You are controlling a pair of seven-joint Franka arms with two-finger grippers.
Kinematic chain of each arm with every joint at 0, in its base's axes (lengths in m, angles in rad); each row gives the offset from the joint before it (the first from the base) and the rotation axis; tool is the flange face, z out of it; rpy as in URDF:
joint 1: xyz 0 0 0.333 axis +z
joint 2: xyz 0 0 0 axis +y
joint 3: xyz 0 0 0.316 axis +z
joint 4: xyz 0.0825 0 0 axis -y
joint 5: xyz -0.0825 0 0.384 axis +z
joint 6: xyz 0 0 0 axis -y
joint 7: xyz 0.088 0 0 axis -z
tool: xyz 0 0 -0.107 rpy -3.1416 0 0
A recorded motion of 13 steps. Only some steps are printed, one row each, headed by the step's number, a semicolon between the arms.
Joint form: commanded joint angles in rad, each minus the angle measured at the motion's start. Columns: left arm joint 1, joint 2, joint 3, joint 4, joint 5, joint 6, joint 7; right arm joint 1, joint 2, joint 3, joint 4, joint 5, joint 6, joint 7.
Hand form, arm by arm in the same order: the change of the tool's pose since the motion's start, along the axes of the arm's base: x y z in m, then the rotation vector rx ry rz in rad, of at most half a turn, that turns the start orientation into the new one. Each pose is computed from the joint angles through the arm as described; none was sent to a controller.
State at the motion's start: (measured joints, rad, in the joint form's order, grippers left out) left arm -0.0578 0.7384 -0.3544 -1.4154 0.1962 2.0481 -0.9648; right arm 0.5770 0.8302 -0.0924 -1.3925 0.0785 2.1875 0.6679
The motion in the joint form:
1: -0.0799 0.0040 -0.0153 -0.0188 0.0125 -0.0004 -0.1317; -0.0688 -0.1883 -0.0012 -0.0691 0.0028 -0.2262 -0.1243
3: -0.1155 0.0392 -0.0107 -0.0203 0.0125 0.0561 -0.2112; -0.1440 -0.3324 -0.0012 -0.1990 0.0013 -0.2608 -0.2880
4: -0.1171 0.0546 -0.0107 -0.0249 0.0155 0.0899 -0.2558; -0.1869 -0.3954 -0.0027 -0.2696 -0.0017 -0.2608 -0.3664
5: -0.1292 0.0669 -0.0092 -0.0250 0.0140 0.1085 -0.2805; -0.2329 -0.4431 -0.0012 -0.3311 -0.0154 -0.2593 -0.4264
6: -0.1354 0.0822 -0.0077 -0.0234 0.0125 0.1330 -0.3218; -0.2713 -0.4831 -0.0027 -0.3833 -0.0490 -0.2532 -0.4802
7: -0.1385 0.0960 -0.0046 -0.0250 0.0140 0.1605 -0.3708; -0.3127 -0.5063 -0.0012 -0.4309 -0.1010 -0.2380 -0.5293
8: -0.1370 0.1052 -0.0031 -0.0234 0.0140 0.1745 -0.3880; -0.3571 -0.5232 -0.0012 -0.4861 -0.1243 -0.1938 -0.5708
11: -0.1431 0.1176 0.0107 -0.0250 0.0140 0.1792 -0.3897; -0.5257 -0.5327 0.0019 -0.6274 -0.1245 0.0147 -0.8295
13: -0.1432 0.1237 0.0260 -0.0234 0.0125 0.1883 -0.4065; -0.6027 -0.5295 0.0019 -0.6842 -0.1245 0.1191 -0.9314
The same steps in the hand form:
1: -0.0291 -0.0609 -0.0090 0.0182 0.0210 0.0289; -0.0030 -0.0570 0.0862 -0.0171 0.1101 0.0494
3: -0.0363 -0.0841 -0.0299 0.0052 0.0114 0.0796; -0.0122 -0.1192 0.1243 0.0058 0.1375 0.1326
4: -0.0362 -0.0866 -0.0397 -0.0030 0.0030 0.1223; -0.0185 -0.1538 0.1344 0.0165 0.1466 0.1649
5: -0.0392 -0.0944 -0.0469 -0.0088 0.0017 0.1383; -0.0246 -0.1875 0.1379 0.0161 0.1583 0.1839
6: -0.0397 -0.0986 -0.0549 -0.0170 -0.0017 0.1777; -0.0305 -0.2179 0.1405 -0.0030 0.1624 0.2111
7: -0.0394 -0.1000 -0.0633 -0.0225 -0.0073 0.2268; -0.0353 -0.2482 0.1352 -0.0388 0.1710 0.2432
8: -0.0378 -0.0988 -0.0680 -0.0271 -0.0100 0.2482; -0.0404 -0.2782 0.1246 -0.0486 0.1676 0.2526
11: -0.0382 -0.0954 -0.0789 -0.0153 -0.0038 0.2530; -0.0530 -0.3770 0.0854 -0.0150 0.1033 0.3537
13: -0.0342 -0.0879 -0.0839 -0.0086 -0.0085 0.2817; -0.0630 -0.4209 0.0684 -0.0139 0.0632 0.3826

